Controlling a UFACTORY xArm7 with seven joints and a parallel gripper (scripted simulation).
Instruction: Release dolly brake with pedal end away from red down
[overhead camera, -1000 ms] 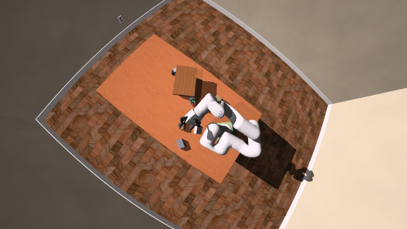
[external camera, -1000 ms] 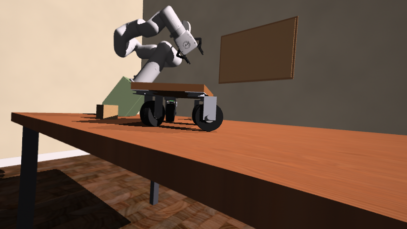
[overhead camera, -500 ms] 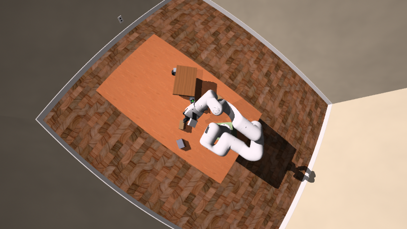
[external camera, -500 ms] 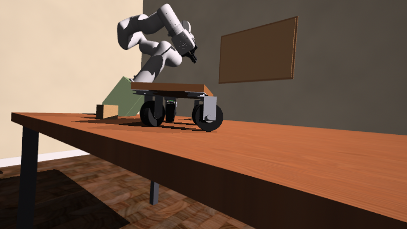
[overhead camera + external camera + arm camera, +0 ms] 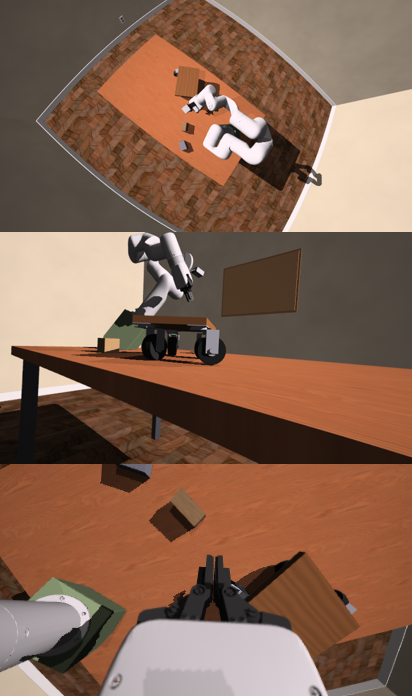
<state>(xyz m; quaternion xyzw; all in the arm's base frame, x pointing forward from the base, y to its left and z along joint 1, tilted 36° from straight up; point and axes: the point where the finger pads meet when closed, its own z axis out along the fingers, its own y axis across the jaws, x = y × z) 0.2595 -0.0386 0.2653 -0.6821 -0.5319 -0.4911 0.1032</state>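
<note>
My hand is 21 cm above the brake pedal, 11 cm to the left of it and 3 cm short of it. From my hand the other things lie so: grey block (27 cm below, 26 cm to the left, 14 cm behind).
</note>
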